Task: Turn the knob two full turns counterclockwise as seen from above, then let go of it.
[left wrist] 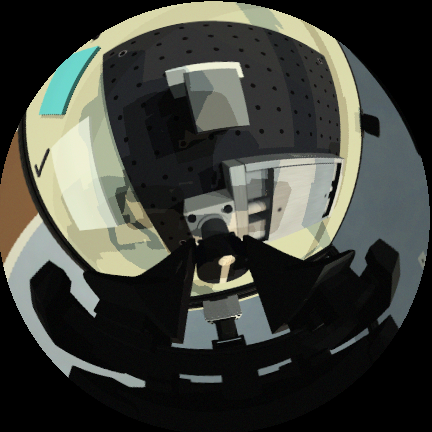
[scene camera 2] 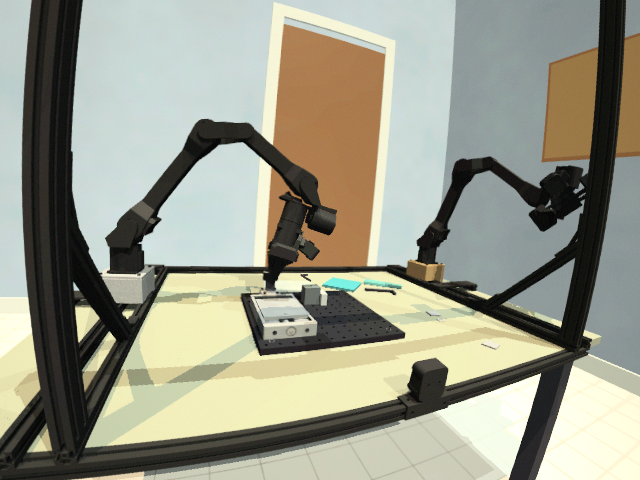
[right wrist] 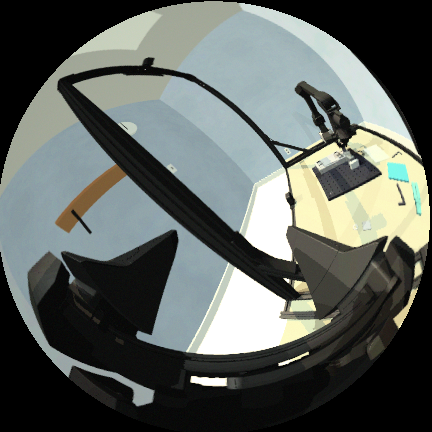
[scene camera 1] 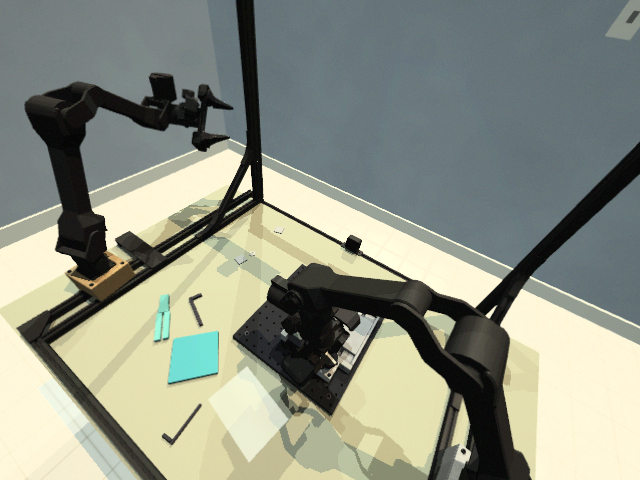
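Pixels of known places: left gripper, between the fingertips: (left wrist: pixel 218 241) (scene camera 2: pixel 270 283) (right wrist: pixel 342 147) (scene camera 1: pixel 328 360); right gripper, between the fingertips: (scene camera 2: pixel 572 200) (right wrist: pixel 234 233) (scene camera 1: pixel 231 122); left arm's base, origin of its link: (left wrist: pixel 224 319) (scene camera 2: pixel 126 270) (right wrist: pixel 324 130); right arm's base, origin of its link: (scene camera 2: pixel 426 262) (scene camera 1: pixel 96 267).
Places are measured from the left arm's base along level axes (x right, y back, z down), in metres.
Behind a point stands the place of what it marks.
Note:
The black knob (left wrist: pixel 220 276) @(x 0.006, y -0.329, z -0.007 m), with a pale pointer line on its top, shows in the left wrist view at a grey metal bracket (left wrist: pixel 205 206) @(x 0.005, y -0.357, z 0.042 m). My left gripper (left wrist: pixel 218 241) @(x 0.010, y -0.336, z 0.020 m) (scene camera 2: pixel 269 281) @(x 0.010, y -0.336, z 0.020 m) is shut on the knob from above, one finger on each side. In the left wrist view the pointer line runs nearly up and down the picture. In scene camera 1 the left arm hides the knob and the fingertips. My right gripper (scene camera 1: pixel 231 122) @(x 0.277, y -0.969, z -0.244 m) (right wrist: pixel 234 233) @(x 0.277, y -0.969, z -0.244 m) is open and empty, raised high at the upper left of scene camera 1, far from the knob.
A perforated black plate (scene camera 1: pixel 258 330) @(x -0.032, y -0.527, z 0.068 m) (scene camera 2: pixel 356 315) @(x 0.110, y -0.526, z 0.068 m) carries the bracket, a silver metal housing (scene camera 2: pixel 289 330) @(x 0.208, y -0.351, z 0.052 m) (left wrist: pixel 300 195) @(x 0.106, y -0.355, z 0.039 m) and a grey block (scene camera 2: pixel 310 294) @(x 0.034, y -0.432, z 0.041 m) (left wrist: pixel 217 100) @(x 0.018, y -0.433, z 0.024 m). A turquoise square (scene camera 1: pixel 195 356) @(x -0.173, y -0.589, z 0.071 m), a turquoise tool (scene camera 1: pixel 162 320) @(x -0.175, y -0.730, z 0.074 m) and two black hex keys (scene camera 1: pixel 196 312) @(x -0.105, y -0.688, z 0.073 m) (scene camera 1: pixel 186 423) @(x -0.261, y -0.487, z 0.075 m) lie beside the plate.

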